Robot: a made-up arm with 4 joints.
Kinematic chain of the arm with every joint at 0, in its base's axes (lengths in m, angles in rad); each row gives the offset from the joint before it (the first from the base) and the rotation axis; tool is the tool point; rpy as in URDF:
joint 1: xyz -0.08 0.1 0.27 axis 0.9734 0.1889 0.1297
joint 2: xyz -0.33 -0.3 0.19 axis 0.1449 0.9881 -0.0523
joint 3: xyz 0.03 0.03 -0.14 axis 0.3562 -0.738 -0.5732
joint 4: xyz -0.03 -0.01 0 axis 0.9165 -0.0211 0.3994
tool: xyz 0.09 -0.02 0 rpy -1.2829 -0.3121 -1.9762
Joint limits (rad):
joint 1: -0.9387..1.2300
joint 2: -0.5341..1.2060
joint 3: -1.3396..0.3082
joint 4: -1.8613..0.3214
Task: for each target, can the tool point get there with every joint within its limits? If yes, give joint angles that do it. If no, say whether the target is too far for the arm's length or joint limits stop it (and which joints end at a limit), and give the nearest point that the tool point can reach.
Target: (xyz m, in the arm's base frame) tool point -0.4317 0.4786 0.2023
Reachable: no: joint limits stop it (at a limit: joint 1, joint 2, joint 3, joint 4) | nearest point -0.5279 0.0181 0.3829 | short by 0.504 m
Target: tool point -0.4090 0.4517 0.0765
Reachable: no: joint limits stop it (at a limit: joint 1, joint 3, joint 4) | nearest point -0.3716 -0.0548 0.0534 | short by 0.508 m
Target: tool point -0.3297 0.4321 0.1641
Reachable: no: joint limits stop it (at a limit: joint 1, joint 3, joint 4) | nearest point -0.3511 -0.0541 0.0501 | short by 0.500 m
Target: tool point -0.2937 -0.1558 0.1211
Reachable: yes | joints 0.7765 -0.0372 -0.5557 0.1020
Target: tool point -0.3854 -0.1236 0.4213
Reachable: yes | joints -0.4815 0.3751 -0.5054 -1.4524
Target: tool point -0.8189 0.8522 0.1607
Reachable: no: too far | nearest point -0.5984 0.0297 0.3875 | short by 0.881 m
